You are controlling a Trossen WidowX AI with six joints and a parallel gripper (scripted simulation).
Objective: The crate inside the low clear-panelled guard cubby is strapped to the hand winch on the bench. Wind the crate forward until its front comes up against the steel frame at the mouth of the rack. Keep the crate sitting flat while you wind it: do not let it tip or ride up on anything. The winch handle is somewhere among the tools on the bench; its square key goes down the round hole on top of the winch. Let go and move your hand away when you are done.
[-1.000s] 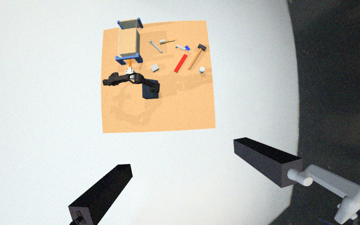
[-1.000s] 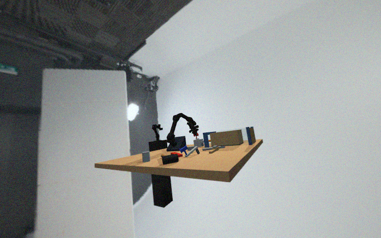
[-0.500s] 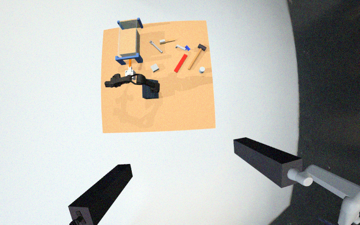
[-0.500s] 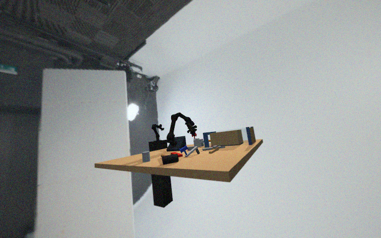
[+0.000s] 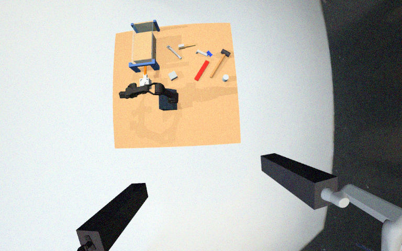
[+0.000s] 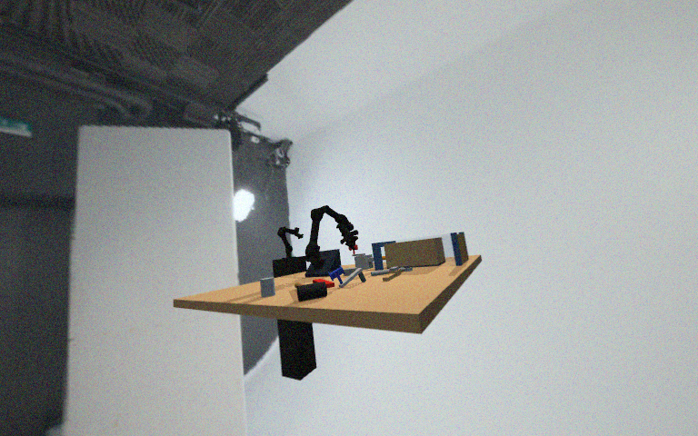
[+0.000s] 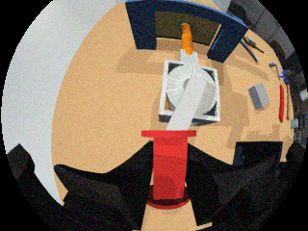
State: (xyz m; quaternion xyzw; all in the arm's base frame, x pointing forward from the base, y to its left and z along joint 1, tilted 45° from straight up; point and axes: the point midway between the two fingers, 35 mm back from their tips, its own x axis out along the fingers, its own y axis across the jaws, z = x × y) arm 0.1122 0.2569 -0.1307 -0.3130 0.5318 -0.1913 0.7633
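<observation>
Now: gripper tip 2 cm short of the winch handle, 2 cm to the left of it and 3 cm above it. Also, from my gripper tip: winch (6 cm ahead, 5 cm to the right, 10 cm below); then red knob (2 cm behind); then blue steel frame (24 cm ahead, 5 cm to the right, 3 cm below).
</observation>
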